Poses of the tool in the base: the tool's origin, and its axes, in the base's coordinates. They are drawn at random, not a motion.
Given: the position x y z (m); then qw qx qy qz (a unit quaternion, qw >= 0).
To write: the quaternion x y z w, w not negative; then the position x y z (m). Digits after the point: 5 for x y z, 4 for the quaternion.
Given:
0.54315 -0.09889 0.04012 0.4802 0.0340 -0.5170 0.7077
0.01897 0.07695 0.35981 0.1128 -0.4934 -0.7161 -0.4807
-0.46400 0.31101 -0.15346 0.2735 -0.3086 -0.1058 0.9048
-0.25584 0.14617 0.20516 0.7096 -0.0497 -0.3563 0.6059
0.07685 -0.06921 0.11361 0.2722 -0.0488 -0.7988 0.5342
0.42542 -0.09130 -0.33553 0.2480 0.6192 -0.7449 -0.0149
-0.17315 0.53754 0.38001 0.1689 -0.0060 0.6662 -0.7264
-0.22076 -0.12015 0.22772 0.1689 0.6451 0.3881 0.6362
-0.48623 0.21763 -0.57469 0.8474 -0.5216 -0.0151 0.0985
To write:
0.0340 -0.5170 0.7077 0.4802 0.54315 -0.09889 0.04012
-0.4934 -0.7161 -0.4807 0.1128 0.01897 0.07695 0.35981
-0.3086 -0.1058 0.9048 0.2735 -0.46400 0.31101 -0.15346
-0.0497 -0.3563 0.6059 0.7096 -0.25584 0.14617 0.20516
-0.0488 -0.7988 0.5342 0.2722 0.07685 -0.06921 0.11361
0.6192 -0.7449 -0.0149 0.2480 0.42542 -0.09130 -0.33553
-0.0060 0.6662 -0.7264 0.1689 -0.17315 0.53754 0.38001
0.6451 0.3881 0.6362 0.1689 -0.22076 -0.12015 0.22772
-0.5216 -0.0151 0.0985 0.8474 -0.48623 0.21763 -0.57469

